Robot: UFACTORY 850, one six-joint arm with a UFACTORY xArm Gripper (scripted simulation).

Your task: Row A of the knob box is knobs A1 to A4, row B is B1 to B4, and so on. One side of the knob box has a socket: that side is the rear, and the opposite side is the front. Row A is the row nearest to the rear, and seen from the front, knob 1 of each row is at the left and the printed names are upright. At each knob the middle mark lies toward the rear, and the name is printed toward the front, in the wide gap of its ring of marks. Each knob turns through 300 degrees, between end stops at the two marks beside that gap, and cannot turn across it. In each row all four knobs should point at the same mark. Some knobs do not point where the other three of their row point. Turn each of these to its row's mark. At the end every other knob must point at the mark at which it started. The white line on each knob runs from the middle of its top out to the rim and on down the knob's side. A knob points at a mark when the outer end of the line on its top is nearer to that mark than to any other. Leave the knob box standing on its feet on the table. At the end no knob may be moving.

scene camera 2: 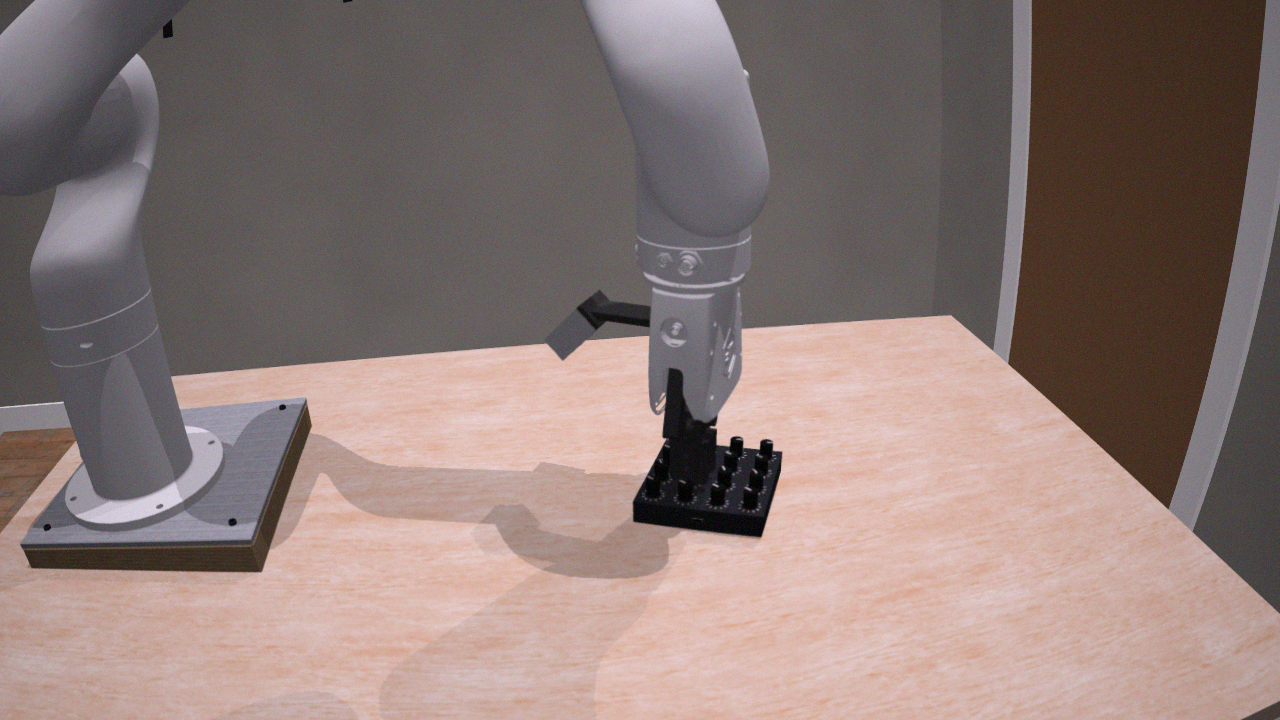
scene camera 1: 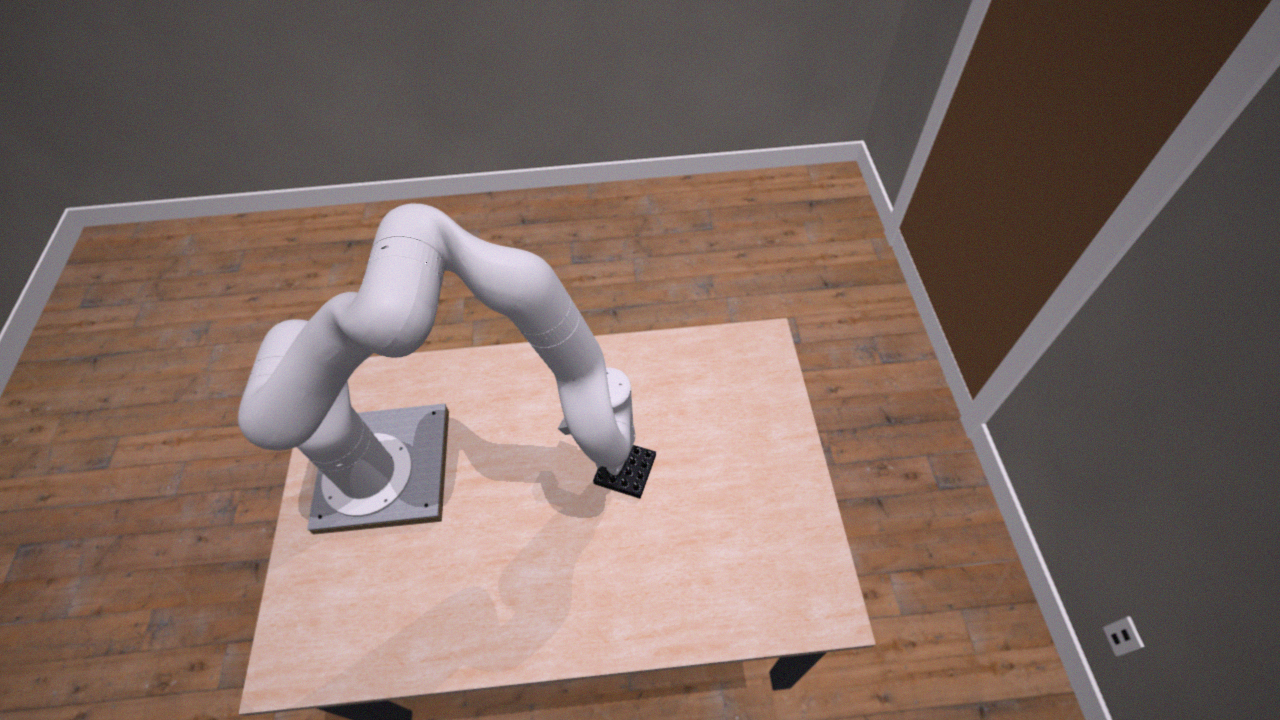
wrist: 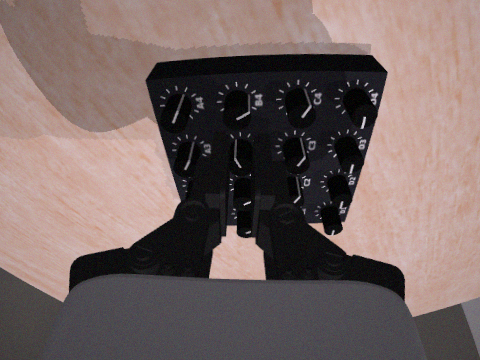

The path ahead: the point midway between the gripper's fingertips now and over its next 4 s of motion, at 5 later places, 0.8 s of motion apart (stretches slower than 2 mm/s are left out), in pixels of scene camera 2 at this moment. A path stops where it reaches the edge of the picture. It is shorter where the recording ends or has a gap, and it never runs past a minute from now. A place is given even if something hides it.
My gripper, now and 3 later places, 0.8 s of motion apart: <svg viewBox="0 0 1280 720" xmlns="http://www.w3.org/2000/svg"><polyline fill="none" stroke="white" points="692,475 693,438 693,399 694,290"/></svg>
